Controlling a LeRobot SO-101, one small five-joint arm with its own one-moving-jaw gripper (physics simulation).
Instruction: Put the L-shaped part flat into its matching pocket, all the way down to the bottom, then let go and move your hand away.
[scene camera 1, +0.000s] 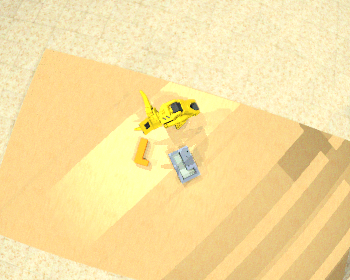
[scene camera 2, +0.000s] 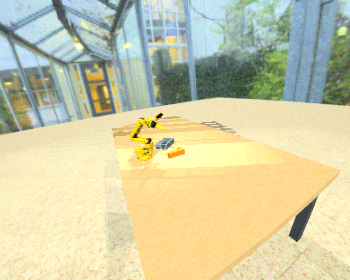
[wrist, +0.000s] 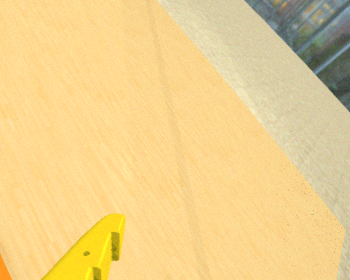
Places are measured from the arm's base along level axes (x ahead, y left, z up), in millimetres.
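Pixels of known places: hand, its tool point: (scene camera 1: 135, 128) (scene camera 2: 164, 128) (wrist: 123, 231); arm's base, origin of its link: (scene camera 1: 172, 122) (scene camera 2: 147, 156).
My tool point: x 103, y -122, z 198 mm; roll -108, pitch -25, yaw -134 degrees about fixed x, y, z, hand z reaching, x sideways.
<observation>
Ahead of a thing's pixels: the offset from my tool point to its top centre. "*": to the spot under its first point. Level surfaces: height alone.
The orange L-shaped part @(65 mm ahead, 38 mm left, 168 mm down) (scene camera 1: 142, 150) (scene camera 2: 176, 152) lies flat on the table, apart from the grey block; an orange edge of it (wrist: 2, 271) shows at the lower left corner of the wrist view. The grey-blue block @(68 mm ahead, 220 mm left, 162 mm down) (scene camera 1: 188, 158) (scene camera 2: 165, 144) with an L-shaped pocket @(* 103 mm ahead, 247 mm left, 193 mm down) (scene camera 1: 187, 173) stands to the right of the part in scene camera 1; the pale pocket floor shows. My gripper (scene camera 1: 139, 111) is fully open and empty, raised above the table, up and left from the part in that view. In the wrist view one notched jaw shows; the moving jaw is out of the picture.
The yellow arm's base (scene camera 2: 145, 151) stands near the table edge, close beside the block. The wooden table @(198 mm down) (scene camera 1: 90, 150) (scene camera 2: 225, 200) (wrist: 125, 125) carries bands of light and shadow. Its edge and the pale floor beyond show at the right of the wrist view.
</observation>
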